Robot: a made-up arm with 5 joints. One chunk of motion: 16 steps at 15 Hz.
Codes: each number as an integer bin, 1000 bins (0 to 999) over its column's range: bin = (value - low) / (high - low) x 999, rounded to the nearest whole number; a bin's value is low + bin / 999 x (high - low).
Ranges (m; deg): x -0.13..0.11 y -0.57..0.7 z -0.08..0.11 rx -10..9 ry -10..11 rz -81..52
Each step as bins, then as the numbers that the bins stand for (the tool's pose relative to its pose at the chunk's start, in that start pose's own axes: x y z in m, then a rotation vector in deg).
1 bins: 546 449 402 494 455 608
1 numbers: 0.0012 0.0008 -0.0035 -0.60 -0.44 -0.06
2 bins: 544 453 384 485 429 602
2 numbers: 0.0007 0.0059 -0.0070 -0.78 -0.98 -0.85
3 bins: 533 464 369 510 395 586
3 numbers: -0.0020 0.0199 -0.0098 -0.30 -1.70 -2.98
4 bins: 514 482 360 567 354 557
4 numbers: -0.0065 0.0428 -0.0115 0.78 -2.56 -6.84
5 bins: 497 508 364 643 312 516
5 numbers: -0.0106 0.0758 -0.0108 2.23 -3.44 -12.30
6 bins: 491 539 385 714 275 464
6 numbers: -0.0120 0.1152 -0.0068 3.58 -4.22 -19.23
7 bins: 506 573 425 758 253 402
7 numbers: -0.0084 0.1584 0.0008 4.42 -4.68 -27.48
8 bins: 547 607 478 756 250 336
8 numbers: 0.0014 0.2017 0.0109 4.38 -4.74 -36.27
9 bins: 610 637 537 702 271 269
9 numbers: 0.0165 0.2398 0.0221 3.35 -4.30 -45.19
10 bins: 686 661 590 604 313 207
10 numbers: 0.0348 0.2703 0.0322 1.49 -3.42 -53.44
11 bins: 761 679 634 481 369 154
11 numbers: 0.0528 0.2932 0.0406 -0.85 -2.24 -60.50
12 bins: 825 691 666 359 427 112
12 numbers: 0.0682 0.3084 0.0467 -3.17 -1.02 -66.09
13 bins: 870 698 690 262 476 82
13 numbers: 0.0790 0.3173 0.0512 -5.02 0.01 -70.08
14 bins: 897 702 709 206 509 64
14 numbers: 0.0855 0.3224 0.0548 -6.08 0.70 -72.48
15 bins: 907 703 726 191 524 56
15 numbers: 0.0879 0.3237 0.0581 -6.37 1.02 -73.54
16 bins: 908 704 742 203 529 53
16 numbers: 0.0881 0.3250 0.0611 -6.14 1.12 -73.94
